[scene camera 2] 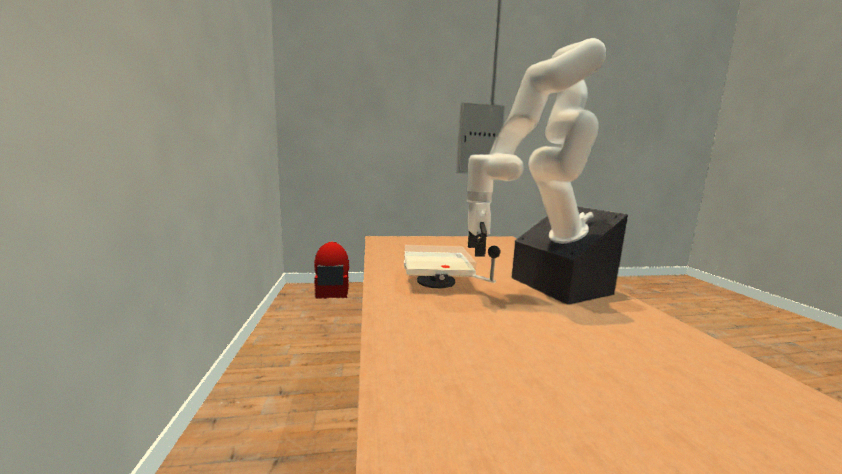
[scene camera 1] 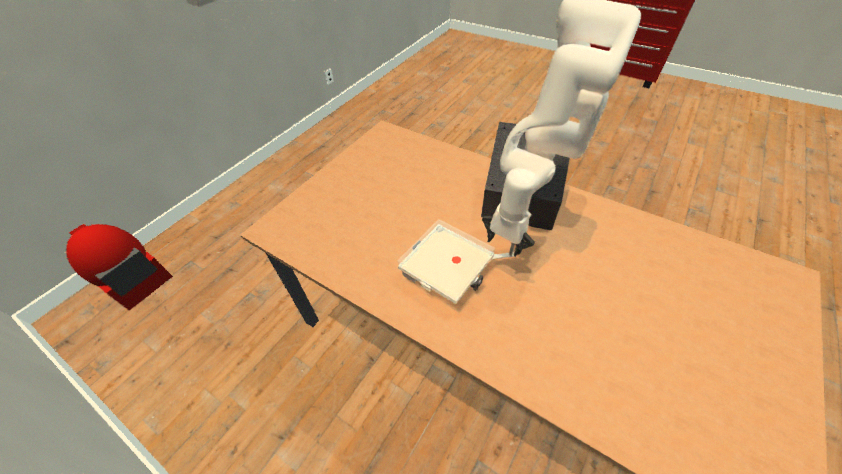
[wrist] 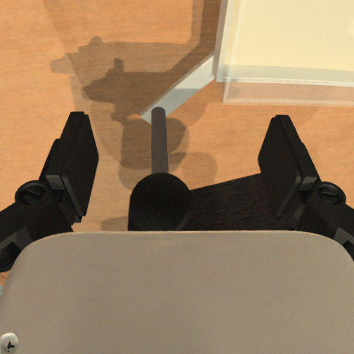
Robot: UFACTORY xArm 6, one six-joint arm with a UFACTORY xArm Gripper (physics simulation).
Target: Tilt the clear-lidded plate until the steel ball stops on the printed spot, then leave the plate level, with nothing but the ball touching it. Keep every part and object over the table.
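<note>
The cream plate (scene camera 1: 430, 267) (scene camera 2: 424, 263) (wrist: 295, 40) under its clear lid looks close to level on a round black base (scene camera 2: 436, 282). Its red spot (scene camera 1: 456, 259) (scene camera 2: 445, 266) is bare. A small grey ball (scene camera 1: 439, 229) shows at the plate's far corner in scene camera 1. A pale arm (scene camera 1: 502, 255) (wrist: 190, 87) runs from the plate's corner to an upright rod (scene camera 2: 492, 269) (wrist: 159, 142) with a black knob (scene camera 2: 493, 251) (wrist: 159, 201). My gripper (scene camera 1: 510, 242) (scene camera 2: 476, 247) (wrist: 179, 135) is open, pointing down. In the wrist view, rod and knob appear between its spread fingers, touching neither.
The wooden table (scene camera 1: 618, 329) (scene camera 2: 530, 376) carries the plate left of its middle in scene camera 1, near the long front edge. The arm's black pedestal (scene camera 1: 539, 211) (scene camera 2: 542, 264) stands behind the knob. A red object (scene camera 1: 103, 250) (scene camera 2: 331, 259) is beyond the table's end.
</note>
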